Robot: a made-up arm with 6 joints.
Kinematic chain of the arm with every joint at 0, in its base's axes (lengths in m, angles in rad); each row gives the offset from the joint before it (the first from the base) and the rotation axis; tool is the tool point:
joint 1: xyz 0 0 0.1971 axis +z
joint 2: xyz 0 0 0 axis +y
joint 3: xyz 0 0 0.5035 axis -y
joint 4: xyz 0 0 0 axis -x
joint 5: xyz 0.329 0 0 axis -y
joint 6: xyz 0 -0.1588 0 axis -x
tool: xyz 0 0 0
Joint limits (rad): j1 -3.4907..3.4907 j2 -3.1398..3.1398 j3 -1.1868..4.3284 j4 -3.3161..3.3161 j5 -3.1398..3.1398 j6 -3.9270..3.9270
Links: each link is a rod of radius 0.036 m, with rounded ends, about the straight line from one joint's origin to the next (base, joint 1, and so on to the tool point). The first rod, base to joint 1, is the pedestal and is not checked.
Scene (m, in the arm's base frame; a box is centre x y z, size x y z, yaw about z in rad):
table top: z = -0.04
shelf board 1: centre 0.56 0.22 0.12 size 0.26 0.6 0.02 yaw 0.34
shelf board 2: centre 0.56 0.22 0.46 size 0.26 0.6 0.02 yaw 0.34
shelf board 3: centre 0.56 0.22 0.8 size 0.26 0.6 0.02 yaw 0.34
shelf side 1: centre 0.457 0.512 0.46 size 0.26 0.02 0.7 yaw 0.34
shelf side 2: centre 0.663 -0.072 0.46 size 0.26 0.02 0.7 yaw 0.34
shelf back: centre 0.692 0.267 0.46 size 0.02 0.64 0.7 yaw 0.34
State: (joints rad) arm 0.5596 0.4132 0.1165 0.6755 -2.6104 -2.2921
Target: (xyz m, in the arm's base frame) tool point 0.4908 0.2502 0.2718
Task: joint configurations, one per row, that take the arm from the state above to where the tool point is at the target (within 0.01 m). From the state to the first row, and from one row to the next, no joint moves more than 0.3 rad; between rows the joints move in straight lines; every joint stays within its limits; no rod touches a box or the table.
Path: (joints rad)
1: 0.6481 0.1933 -0.1385 0.6014 -2.6104 -2.2921
2: 0.7366 -0.0265 -0.3935 0.5273 -2.6104 -2.2921
3: 0.8296 0.1919 -0.6173 0.4552 -2.6104 -2.2921
4: 0.9227 0.4104 -0.8411 0.3831 -2.6104 -2.2921
5: 1.0157 0.6289 -1.0649 0.3110 -2.6104 -2.2921
6: 0.9197 0.6775 -0.8623 0.3726 -2.6104 -2.2921
7: 0.8238 0.7261 -0.6596 0.4342 -2.6104 -2.2921
8: 0.7278 0.7747 -0.4570 0.4958 -2.6104 -2.2921

